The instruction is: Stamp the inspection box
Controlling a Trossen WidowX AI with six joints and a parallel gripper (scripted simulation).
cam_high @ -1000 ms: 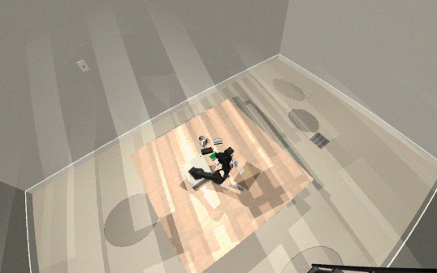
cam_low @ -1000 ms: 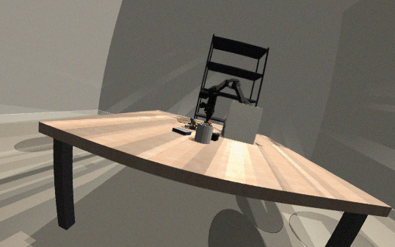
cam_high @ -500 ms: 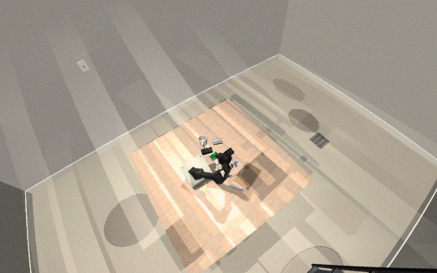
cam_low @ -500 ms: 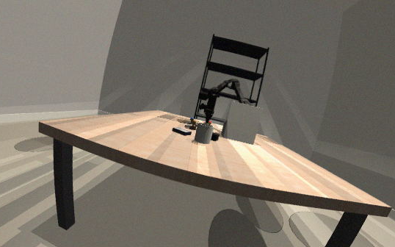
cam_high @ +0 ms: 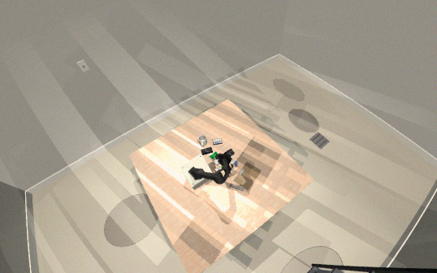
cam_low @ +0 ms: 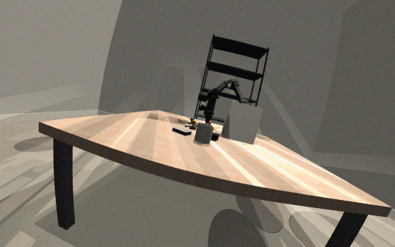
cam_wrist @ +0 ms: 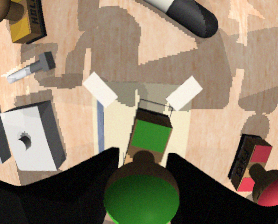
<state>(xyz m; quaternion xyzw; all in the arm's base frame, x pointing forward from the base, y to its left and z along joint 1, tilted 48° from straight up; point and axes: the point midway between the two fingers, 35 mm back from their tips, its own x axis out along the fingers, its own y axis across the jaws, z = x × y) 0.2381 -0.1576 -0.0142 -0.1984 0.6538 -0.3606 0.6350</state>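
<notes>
The inspection card is 5 cm below my gripper tip, 2 cm behind it and 1 cm to the left of it. Also, from my gripper tip: green-knobbed PASS stamp right at my gripper tip; then red stamp 8 cm to the right, 3 cm below, 3 cm behind; then grey block 9 cm to the left, 3 cm below.
</notes>
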